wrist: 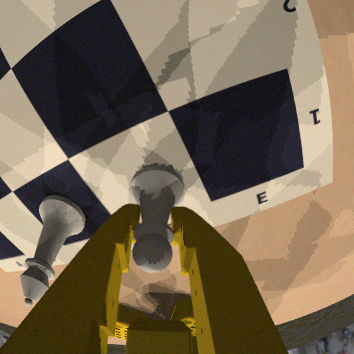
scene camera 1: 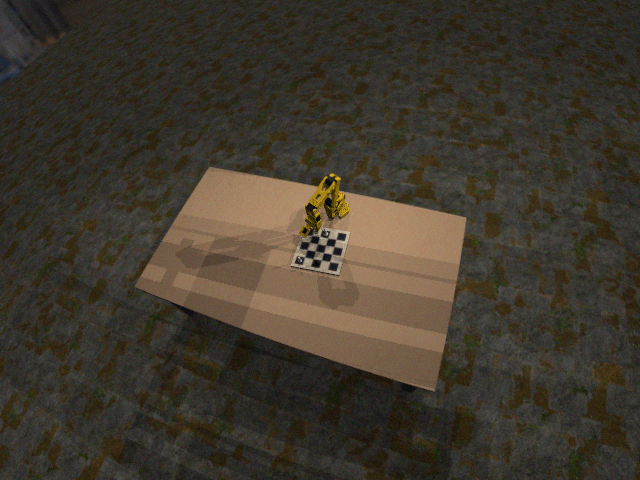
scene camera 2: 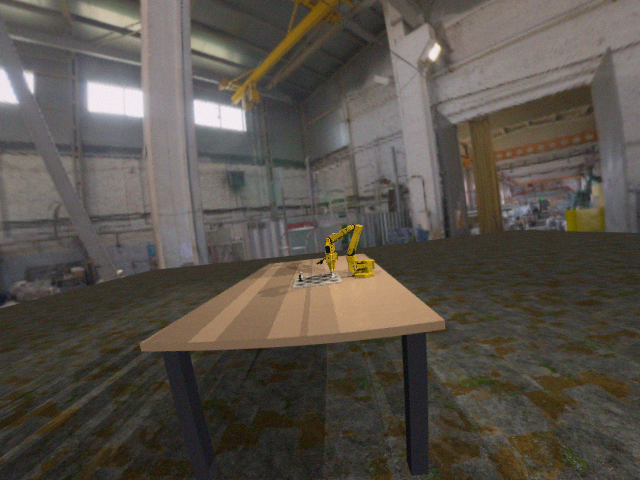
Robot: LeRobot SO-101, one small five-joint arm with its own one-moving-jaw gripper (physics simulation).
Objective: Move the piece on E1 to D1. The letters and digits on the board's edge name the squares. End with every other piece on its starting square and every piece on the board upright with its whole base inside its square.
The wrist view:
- chessboard
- taller white piece
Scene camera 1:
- chessboard
